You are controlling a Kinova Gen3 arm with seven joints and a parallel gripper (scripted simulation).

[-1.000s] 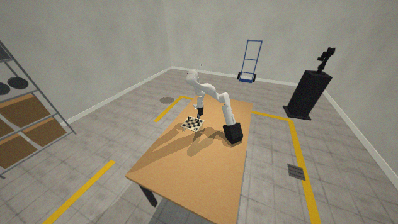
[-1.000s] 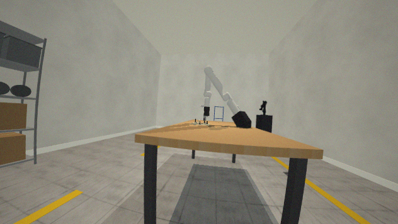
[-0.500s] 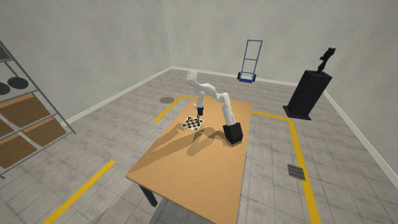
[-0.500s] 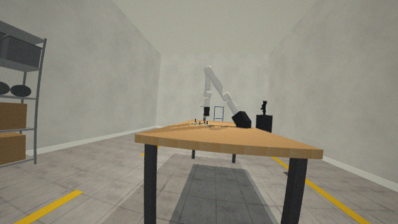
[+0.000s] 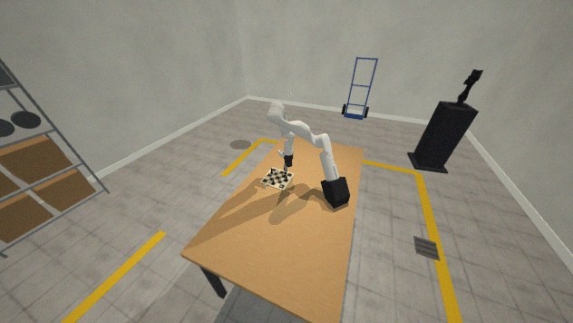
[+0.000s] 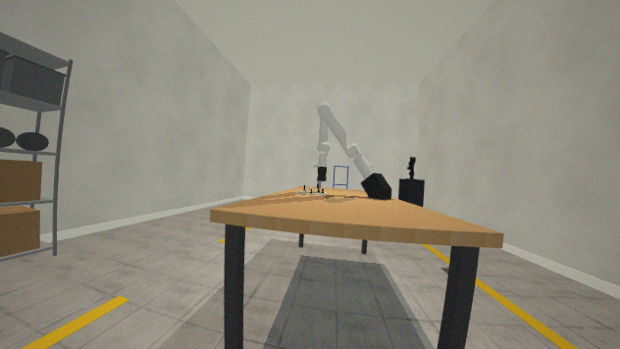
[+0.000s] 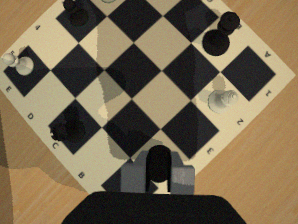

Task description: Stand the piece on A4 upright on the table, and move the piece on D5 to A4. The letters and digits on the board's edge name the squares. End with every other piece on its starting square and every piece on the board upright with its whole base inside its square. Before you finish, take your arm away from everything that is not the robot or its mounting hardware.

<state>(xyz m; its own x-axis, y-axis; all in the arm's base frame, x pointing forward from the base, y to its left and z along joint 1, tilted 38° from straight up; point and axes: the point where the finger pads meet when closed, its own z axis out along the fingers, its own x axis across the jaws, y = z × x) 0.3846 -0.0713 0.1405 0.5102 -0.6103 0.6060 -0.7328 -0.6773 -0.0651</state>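
My gripper is now 7 cm to the right of the small chessboard, 5 cm short of it and 5 cm above it. From my hand the other things lie so: black piece (12 cm ahead, 2 cm to the left, 2 cm below).
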